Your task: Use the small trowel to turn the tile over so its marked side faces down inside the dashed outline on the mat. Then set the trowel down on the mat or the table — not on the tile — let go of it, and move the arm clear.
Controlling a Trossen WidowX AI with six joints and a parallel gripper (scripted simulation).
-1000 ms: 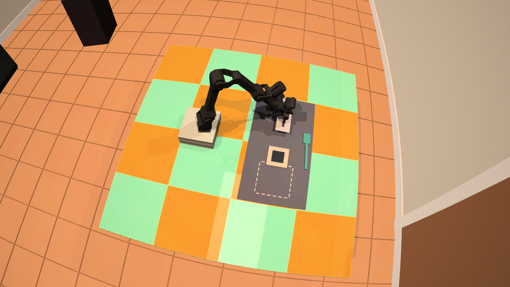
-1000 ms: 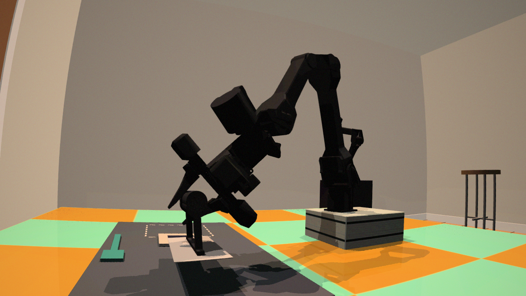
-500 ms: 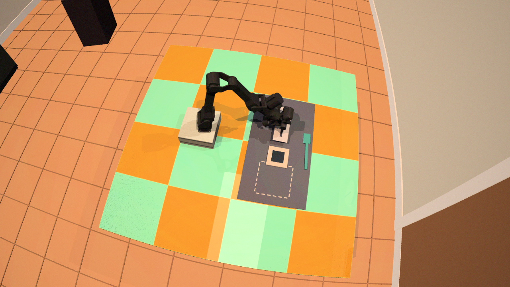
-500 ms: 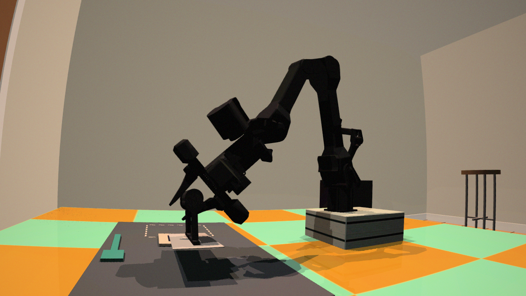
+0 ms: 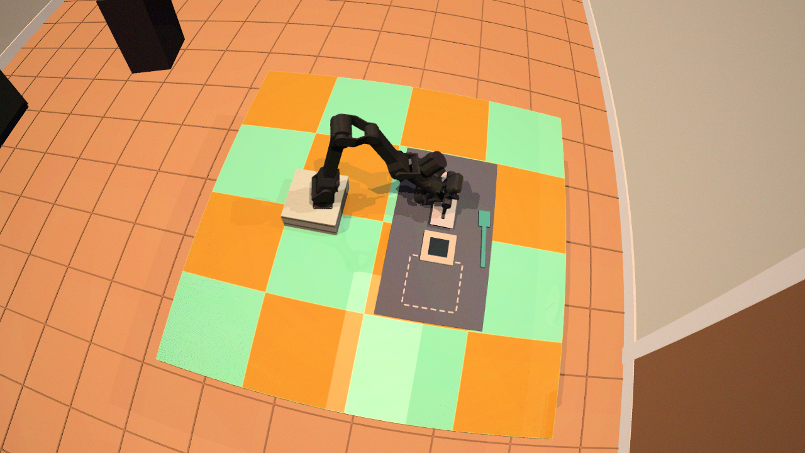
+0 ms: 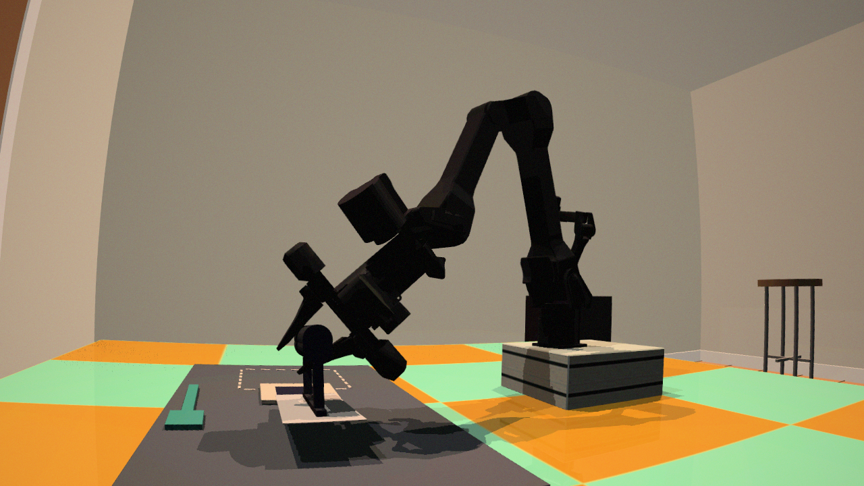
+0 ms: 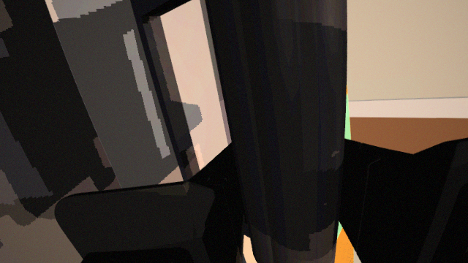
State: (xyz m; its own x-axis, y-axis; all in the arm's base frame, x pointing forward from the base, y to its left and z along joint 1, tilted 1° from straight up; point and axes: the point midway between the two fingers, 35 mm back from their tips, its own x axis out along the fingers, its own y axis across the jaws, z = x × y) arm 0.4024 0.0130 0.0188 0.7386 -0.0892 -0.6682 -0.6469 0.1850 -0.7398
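My gripper tip is 30 mm past the grey mat, 80 mm to the left of it and 90 mm above it. Round my gripper tip: small trowel 30 mm behind, 10 mm below; then pale tile 50 mm behind, 140 mm to the right, 70 mm below; then green trowel-like tool 110 mm ahead, 80 mm to the right, 70 mm below.
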